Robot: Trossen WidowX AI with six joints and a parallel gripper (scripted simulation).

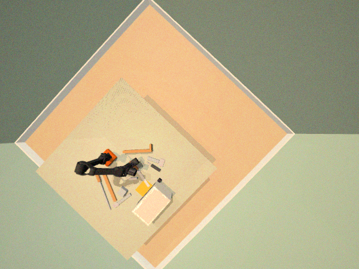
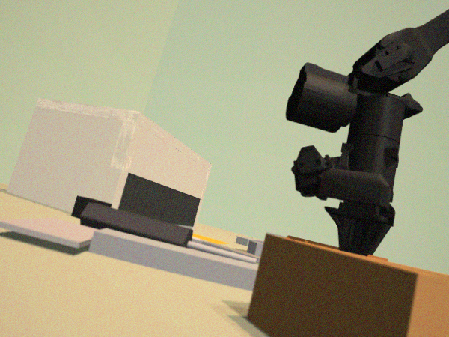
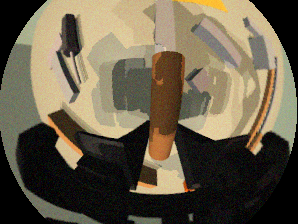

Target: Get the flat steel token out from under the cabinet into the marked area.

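My gripper tip is 140 mm to the right of the dark screwdriver and 130 mm short of it. The rest, counted from my gripper tip: token (420 mm ahead, 60 mm to the right); orange stick (330 mm to the right, 40 mm ahead).
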